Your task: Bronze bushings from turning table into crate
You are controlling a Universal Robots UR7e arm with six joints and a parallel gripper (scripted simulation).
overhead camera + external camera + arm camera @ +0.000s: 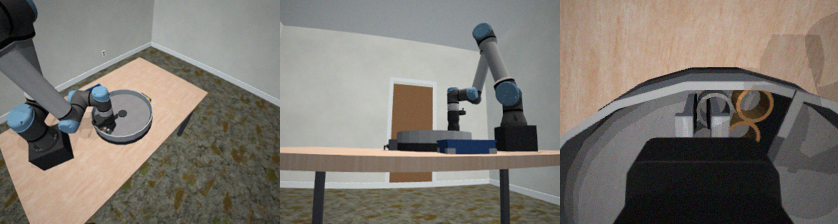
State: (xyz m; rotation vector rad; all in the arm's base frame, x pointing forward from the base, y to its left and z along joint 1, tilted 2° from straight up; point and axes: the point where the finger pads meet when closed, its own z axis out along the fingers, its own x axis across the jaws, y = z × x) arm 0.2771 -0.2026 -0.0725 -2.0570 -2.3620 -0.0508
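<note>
Right now my hand is 18 cm short of the grey turning table, 4 cm to the right of it and 2 cm above it. Round my hand: blue crate (38 cm to the left, 21 cm ahead, 5 cm below).
</note>
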